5 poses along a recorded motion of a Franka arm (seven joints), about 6.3 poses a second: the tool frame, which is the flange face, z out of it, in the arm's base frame.
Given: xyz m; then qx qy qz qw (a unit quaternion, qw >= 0).
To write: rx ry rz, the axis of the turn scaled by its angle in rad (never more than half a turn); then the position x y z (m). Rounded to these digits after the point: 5 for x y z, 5 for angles.
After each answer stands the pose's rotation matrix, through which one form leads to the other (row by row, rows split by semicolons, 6 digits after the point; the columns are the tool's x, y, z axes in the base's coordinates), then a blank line. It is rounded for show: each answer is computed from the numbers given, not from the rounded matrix.
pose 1, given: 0.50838 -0.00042 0.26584 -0.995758 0.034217 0.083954 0.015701
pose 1, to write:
-3.09738 0.10643 0.26115 0.50838 -0.00042 0.26584
0.983562 -0.070780 -0.166121; -0.065507 -0.997165 0.037014; -0.168270 -0.025523 -0.985410

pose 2, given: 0.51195 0.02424 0.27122 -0.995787 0.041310 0.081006 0.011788
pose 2, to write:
-3.10510 0.12881 0.25260 0.51195 0.02424 0.27122
0.983463 -0.084182 -0.160356; -0.080362 -0.996309 0.030169; -0.162303 -0.016784 -0.986598

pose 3, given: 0.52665 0.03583 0.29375 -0.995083 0.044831 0.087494 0.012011
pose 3, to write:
-3.10247 0.13977 0.27279 0.52665 0.03583 0.29375
0.980670 -0.091323 -0.173051; -0.087119 -0.995692 0.031749; -0.175205 -0.016059 -0.984401

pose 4, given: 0.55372 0.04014 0.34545 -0.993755 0.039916 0.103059 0.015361
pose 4, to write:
-3.09181 0.12419 0.32064 0.55372 0.04014 0.34545
0.975571 -0.082500 -0.203605; -0.076167 -0.996342 0.038758; -0.206057 -0.022303 -0.978286

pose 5, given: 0.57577 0.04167 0.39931 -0.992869 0.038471 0.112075 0.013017
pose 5, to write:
-3.09360 0.11987 0.34921 0.57577 0.04167 0.39931
0.971918 -0.079311 -0.221550; -0.073476 -0.996701 0.034472; -0.223553 -0.017225 -0.974539

